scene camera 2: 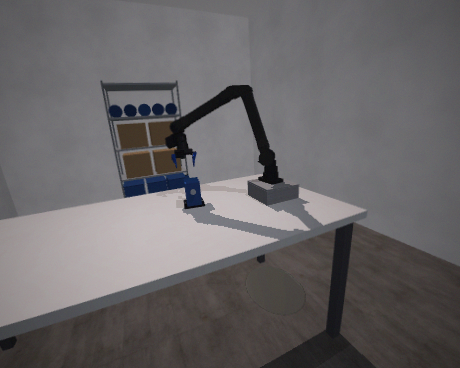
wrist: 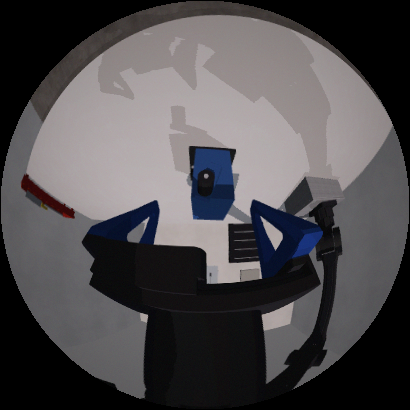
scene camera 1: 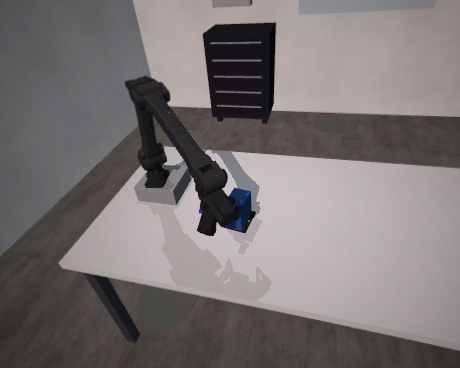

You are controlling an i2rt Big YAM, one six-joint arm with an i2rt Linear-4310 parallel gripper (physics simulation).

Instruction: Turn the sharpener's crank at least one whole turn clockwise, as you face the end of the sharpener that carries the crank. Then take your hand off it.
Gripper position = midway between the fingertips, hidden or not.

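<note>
A blue sharpener (wrist: 222, 197) is visible, as is my gripper (wrist: 204, 204).
</note>
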